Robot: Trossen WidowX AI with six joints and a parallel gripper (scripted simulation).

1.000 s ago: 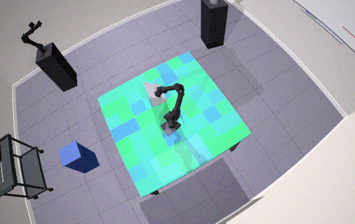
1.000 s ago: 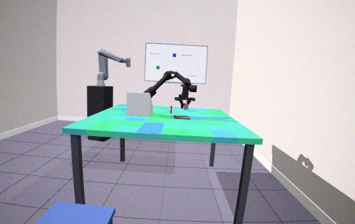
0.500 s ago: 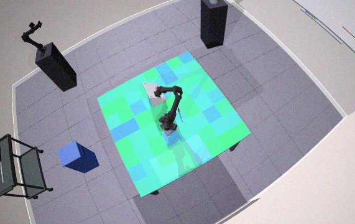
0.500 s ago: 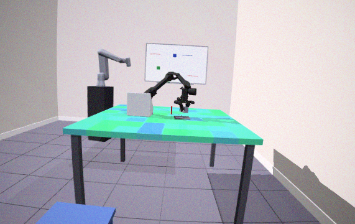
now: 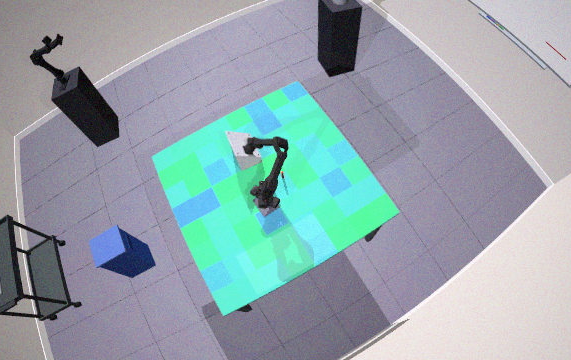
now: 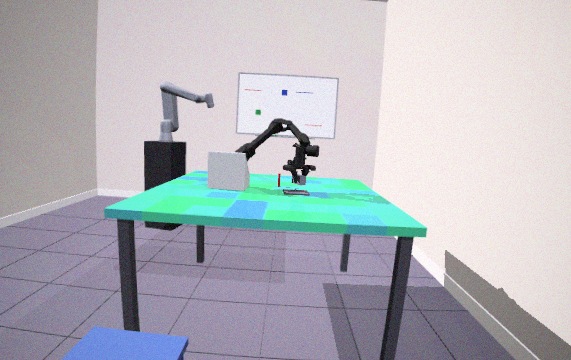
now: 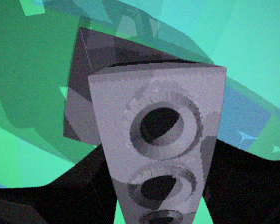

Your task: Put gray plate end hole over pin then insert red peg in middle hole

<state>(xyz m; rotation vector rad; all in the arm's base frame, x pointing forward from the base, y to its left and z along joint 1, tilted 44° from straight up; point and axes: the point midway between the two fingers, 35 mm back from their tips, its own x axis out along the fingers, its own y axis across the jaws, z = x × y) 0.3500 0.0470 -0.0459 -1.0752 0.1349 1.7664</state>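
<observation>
The red peg lies 140 mm behind my gripper tip, 160 mm to the left of it and 20 mm below it. From my gripper tip the other things lie so: gray plate (30 mm above).
</observation>
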